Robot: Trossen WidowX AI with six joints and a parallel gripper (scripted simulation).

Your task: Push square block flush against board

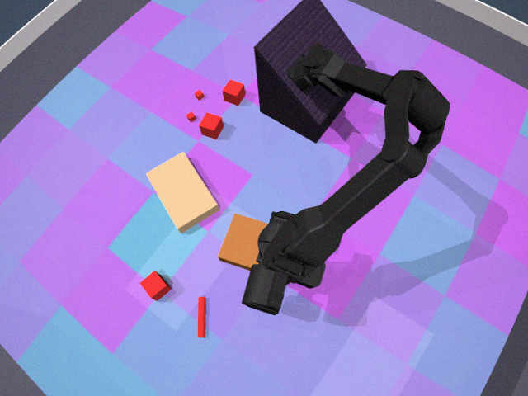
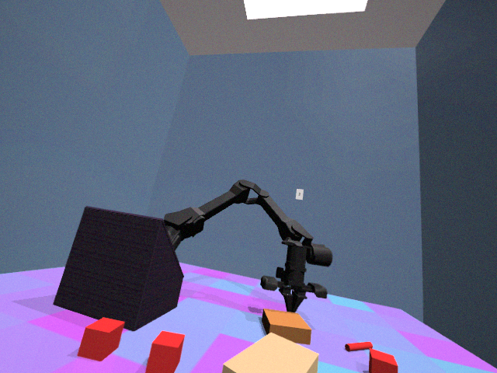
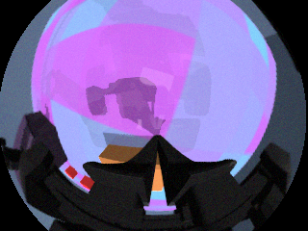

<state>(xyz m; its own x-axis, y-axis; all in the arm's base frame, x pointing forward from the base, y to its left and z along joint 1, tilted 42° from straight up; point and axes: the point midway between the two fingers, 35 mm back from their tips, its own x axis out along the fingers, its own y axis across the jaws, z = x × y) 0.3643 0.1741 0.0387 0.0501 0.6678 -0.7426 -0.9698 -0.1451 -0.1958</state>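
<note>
Now: gripper tip 2 cm past the orange square block, 8 cm to the left of it and 1 cm below it. From my gripper tip the other things lie so: board: 4 cm behind, 27 cm to the right, 1 cm above; then thin red rod: 16 cm ahead, 8 cm to the right.
</note>
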